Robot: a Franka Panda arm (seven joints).
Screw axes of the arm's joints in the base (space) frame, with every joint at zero. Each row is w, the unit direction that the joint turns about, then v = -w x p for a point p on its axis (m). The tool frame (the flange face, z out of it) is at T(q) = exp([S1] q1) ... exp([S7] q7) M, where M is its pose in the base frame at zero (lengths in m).
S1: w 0 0 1 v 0 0 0
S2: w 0 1 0 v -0.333 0 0
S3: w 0 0 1 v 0 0 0
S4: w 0 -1 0 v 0.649 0 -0.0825
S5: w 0 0 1 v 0 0 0
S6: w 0 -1 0 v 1.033 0 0
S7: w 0 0 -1 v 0 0.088 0
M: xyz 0.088 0 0.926 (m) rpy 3.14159 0 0 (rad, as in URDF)
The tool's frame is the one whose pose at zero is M.
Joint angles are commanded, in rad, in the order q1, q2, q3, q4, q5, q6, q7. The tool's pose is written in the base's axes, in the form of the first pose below.
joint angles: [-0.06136, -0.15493, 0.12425, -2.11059, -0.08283, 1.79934, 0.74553]
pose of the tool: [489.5 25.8 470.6 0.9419 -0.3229 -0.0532 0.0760]
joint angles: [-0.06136, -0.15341, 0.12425, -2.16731, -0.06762, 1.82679, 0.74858]
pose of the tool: [481.6 26.3 446.0 0.9401 -0.3250 -0.0702 0.0749]
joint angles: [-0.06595, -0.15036, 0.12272, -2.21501, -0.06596, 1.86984, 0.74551]
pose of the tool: [476.7 23.1 426.1 0.9397 -0.3252 -0.0747 0.0746]
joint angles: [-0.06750, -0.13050, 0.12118, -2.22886, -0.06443, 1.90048, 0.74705]
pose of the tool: [478.9 21.8 412.5 0.9393 -0.3265 -0.0770 0.0728]
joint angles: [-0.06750, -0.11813, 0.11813, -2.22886, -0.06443, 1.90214, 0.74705]
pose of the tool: [480.1 20.3 406.8 0.9384 -0.3274 -0.0824 0.0738]
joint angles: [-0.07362, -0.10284, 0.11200, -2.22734, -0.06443, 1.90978, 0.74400]
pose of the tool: [482.7 14.4 400.6 0.9368 -0.3311 -0.0861 0.0731]
